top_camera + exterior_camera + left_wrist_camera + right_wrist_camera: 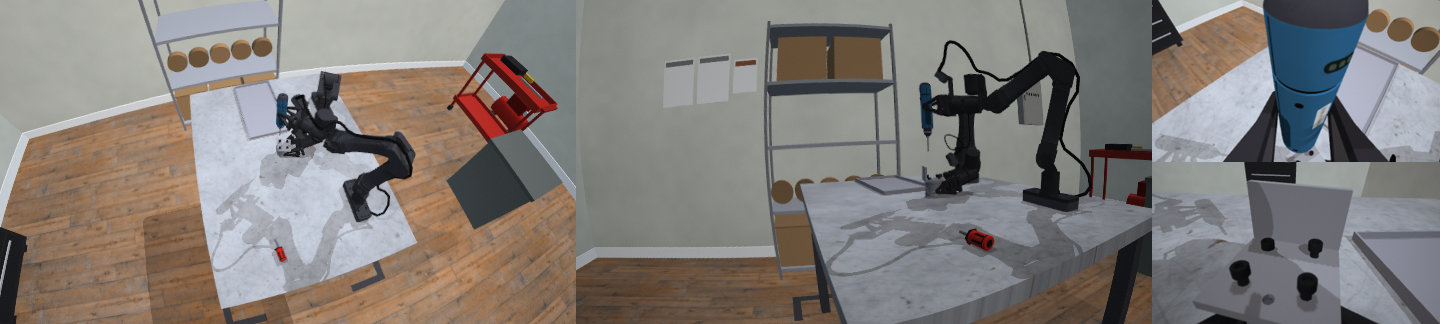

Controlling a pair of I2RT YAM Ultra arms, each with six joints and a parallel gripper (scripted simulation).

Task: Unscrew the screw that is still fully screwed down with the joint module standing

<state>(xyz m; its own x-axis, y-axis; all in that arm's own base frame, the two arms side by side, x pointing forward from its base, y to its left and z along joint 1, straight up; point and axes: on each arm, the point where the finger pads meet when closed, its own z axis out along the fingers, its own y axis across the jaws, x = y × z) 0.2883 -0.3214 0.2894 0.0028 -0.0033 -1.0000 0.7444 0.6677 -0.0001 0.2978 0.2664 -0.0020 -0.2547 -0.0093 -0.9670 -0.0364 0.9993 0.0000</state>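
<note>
My right hand is right at the joint module. Also, from my right hand: screw 20 mm ahead, 10 mm to the left, 40 mm above; grey bracket 50 mm above; bit 20 mm ahead, 10 mm to the left, 160 mm above.
</note>
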